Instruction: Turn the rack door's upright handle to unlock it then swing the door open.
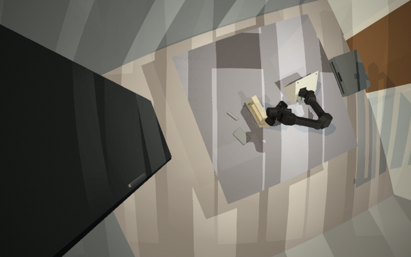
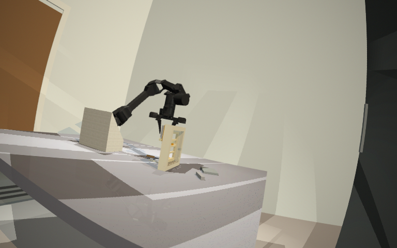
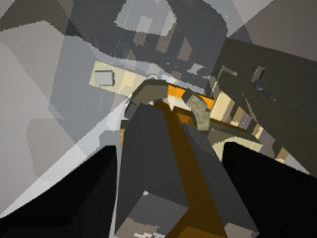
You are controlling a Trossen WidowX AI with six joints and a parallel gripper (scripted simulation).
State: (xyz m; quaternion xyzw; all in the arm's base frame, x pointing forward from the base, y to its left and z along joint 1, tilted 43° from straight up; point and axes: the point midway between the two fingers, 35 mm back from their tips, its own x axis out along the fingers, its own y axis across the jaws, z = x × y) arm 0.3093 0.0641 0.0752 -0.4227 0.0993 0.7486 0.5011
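Right now my gripper tip is 1 cm to the left of the rack handle and 3 cm above it. Also, from my gripper tip: thin flat plate 24 cm ahead, 10 cm to the left, 14 cm below; small bar 26 cm ahead, 8 cm to the right, 14 cm below.
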